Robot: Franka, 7 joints.
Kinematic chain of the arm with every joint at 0, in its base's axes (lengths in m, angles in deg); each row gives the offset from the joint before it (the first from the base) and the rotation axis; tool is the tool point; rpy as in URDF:
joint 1: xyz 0 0 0.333 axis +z
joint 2: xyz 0 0 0 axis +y
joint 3: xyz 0 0 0.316 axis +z
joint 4: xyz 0.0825 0 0 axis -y
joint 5: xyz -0.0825 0 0.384 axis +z
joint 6: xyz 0 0 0 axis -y
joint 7: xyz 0.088 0 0 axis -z
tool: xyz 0 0 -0.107 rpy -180 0 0
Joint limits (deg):
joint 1: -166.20..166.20
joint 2: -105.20..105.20
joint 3: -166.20..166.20
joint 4: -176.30..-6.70
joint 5: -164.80..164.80
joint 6: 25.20..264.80
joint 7: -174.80..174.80
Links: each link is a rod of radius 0.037 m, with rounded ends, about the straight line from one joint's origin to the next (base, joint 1, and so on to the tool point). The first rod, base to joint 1, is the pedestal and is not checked.
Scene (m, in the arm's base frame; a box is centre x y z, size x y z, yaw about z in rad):
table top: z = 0
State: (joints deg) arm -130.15 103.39 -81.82 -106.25 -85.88 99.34 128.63
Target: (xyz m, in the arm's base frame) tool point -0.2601 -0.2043 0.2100
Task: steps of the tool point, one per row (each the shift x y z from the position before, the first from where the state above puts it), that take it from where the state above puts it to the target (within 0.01 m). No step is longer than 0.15 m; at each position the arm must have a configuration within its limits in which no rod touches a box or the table.
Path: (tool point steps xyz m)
1: 0.0282 -0.1077 -0.0133
2: 0.0520 -0.0988 -0.0187
3: 0.0734 -0.0839 -0.0192
4: 0.0901 -0.0623 -0.0148
5: 0.0988 -0.0362 -0.0070

